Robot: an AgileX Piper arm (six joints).
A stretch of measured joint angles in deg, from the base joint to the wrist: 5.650 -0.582 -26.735 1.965 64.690 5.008; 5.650 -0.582 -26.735 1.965 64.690 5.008; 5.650 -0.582 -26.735 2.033 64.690 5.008; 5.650 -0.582 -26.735 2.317 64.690 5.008; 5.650 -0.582 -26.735 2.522 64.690 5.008; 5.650 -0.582 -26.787 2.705 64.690 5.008; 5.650 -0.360 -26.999 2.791 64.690 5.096; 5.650 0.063 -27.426 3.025 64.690 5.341; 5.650 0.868 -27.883 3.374 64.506 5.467; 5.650 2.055 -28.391 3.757 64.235 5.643; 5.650 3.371 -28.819 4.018 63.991 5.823; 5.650 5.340 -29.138 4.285 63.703 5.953; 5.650 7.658 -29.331 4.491 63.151 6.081; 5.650 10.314 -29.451 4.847 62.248 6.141; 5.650 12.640 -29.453 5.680 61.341 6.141; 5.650 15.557 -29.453 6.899 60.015 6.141; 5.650 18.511 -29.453 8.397 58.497 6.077; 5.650 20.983 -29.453 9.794 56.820 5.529; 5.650 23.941 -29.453 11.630 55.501 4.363; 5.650 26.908 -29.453 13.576 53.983 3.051; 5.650 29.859 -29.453 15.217 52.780 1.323; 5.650 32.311 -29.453 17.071 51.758 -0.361
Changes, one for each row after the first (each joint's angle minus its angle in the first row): 0.000 0.000 0.000 0.000 0.000 0.000; 0.000 0.000 0.000 0.068 0.000 0.000; 0.000 0.000 0.000 0.352 0.000 0.000; 0.000 0.000 0.000 0.557 0.000 0.000; 0.000 0.000 -0.052 0.740 0.000 0.000; 0.000 0.222 -0.264 0.826 0.000 0.088; 0.000 0.645 -0.691 1.060 0.000 0.333; 0.000 1.450 -1.148 1.409 -0.184 0.459; 0.000 2.637 -1.656 1.792 -0.455 0.635; 0.000 3.953 -2.084 2.053 -0.699 0.815; 0.000 5.922 -2.403 2.320 -0.987 0.945; 0.000 8.240 -2.596 2.526 -1.539 1.073; 0.000 10.896 -2.716 2.882 -2.442 1.133; 0.000 13.222 -2.718 3.715 -3.349 1.133; 0.000 16.139 -2.718 4.934 -4.675 1.133; 0.000 19.093 -2.718 6.432 -6.193 1.069; 0.000 21.565 -2.718 7.829 -7.870 0.521; 0.000 24.523 -2.718 9.665 -9.189 -0.645; 0.000 27.490 -2.718 11.611 -10.707 -1.957; 0.000 30.441 -2.718 13.252 -11.910 -3.685; 0.000 32.893 -2.718 15.106 -12.932 -5.369
